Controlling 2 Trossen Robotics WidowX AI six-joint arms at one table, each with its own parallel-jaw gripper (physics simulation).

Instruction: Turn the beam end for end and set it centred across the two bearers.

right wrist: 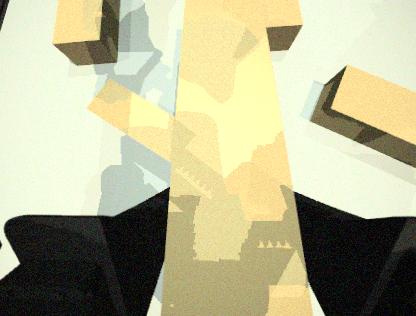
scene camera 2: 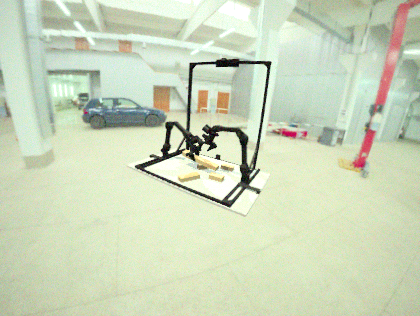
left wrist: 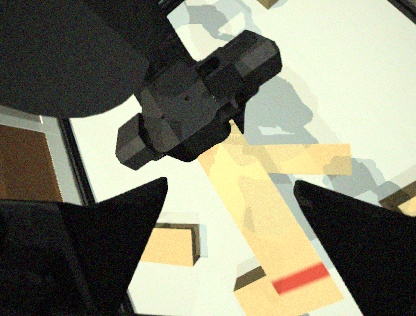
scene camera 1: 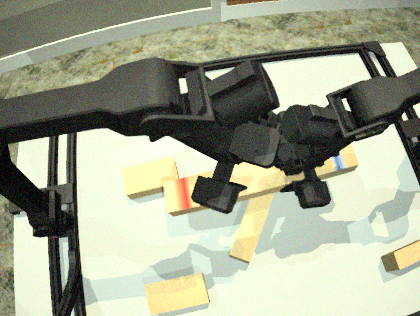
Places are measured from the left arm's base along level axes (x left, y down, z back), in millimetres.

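Pixels of known places: left gripper, fingertip midpoint: (scene camera 2: 202, 150) (left wrist: 230, 184); right gripper, fingertip midpoint: (right wrist: 224, 188) (scene camera 2: 196, 160) (left wrist: 221, 145) (scene camera 1: 277, 176); left arm's base, origin of the base link: (scene camera 2: 244, 181) (scene camera 1: 60, 224); right arm's base, origin of the base link: (scene camera 2: 165, 156).
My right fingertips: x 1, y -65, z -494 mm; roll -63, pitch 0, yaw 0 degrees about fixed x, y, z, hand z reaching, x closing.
Observation:
Ahead of a thing's pixels: the offset from my right fingertips to its top centre.
The pale wooden beam (scene camera 1: 256, 177) (scene camera 2: 207, 163) (left wrist: 270, 225) (right wrist: 230, 90) is held level above the table, its red-banded end at the left and blue-banded end at the right in scene camera 1. My right gripper (scene camera 1: 299, 175) (left wrist: 221, 145) (right wrist: 224, 188) is shut on it, between the middle and the blue band. My left gripper (scene camera 1: 247, 172) (left wrist: 230, 184) is open over the beam, between the red band and my right gripper; the beam shows between its fingertips, not gripped. Short wooden blocks @(dx +72, dy +46, dz +261 mm) (scene camera 1: 150, 177) @(dx -189, dy +46, dz +243 mm) (scene camera 1: 172, 294) lie near the red end and at the front; which blocks are the bearers is unclear.
A thin wooden strip @(dx -70, dy +40, dz +62 mm) (scene camera 1: 250, 232) (left wrist: 315, 160) (right wrist: 135, 120) runs under the beam. Another block @(dx -228, dy +21, dz -266 mm) (scene camera 1: 407, 256) lies at the right. A further block @(dx +220, dy +46, dz +78 mm) (left wrist: 168, 245) (right wrist: 375, 110) lies behind the beam, mostly hidden in scene camera 1. The two wrists are close together.

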